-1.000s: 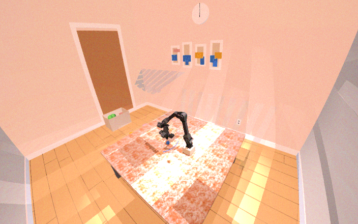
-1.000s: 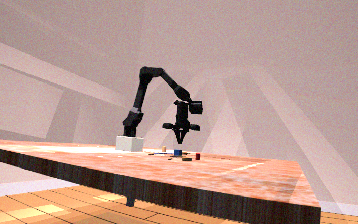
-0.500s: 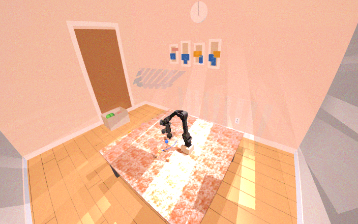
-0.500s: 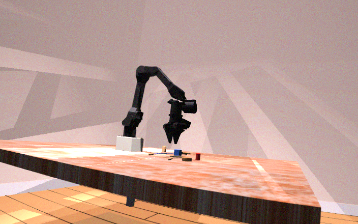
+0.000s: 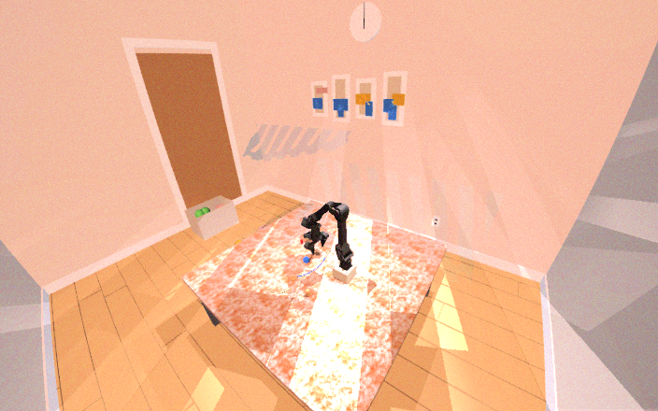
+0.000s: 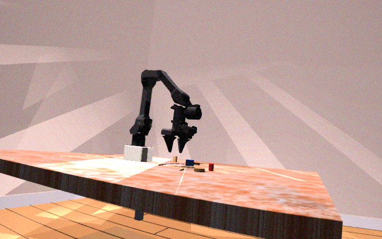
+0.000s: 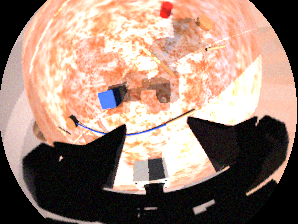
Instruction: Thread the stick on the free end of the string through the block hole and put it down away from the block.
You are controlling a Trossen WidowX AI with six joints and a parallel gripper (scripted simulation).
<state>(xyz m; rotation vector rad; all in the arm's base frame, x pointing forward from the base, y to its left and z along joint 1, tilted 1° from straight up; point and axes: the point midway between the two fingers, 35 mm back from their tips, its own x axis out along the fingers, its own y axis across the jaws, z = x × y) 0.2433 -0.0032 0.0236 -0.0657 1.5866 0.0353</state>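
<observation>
My gripper tip is now 3 cm past the thin wooden stick, 5 cm to the left of it and 5 cm above it. The rest, counted from my gripper tip: flat round wooden button (21 cm ahead, 13 cm to the right, 5 cm below); then red cylinder (20 cm ahead, 3 cm to the right, 4 cm below); then round button (3 cm behind, 24 cm to the left, 5 cm below).
</observation>
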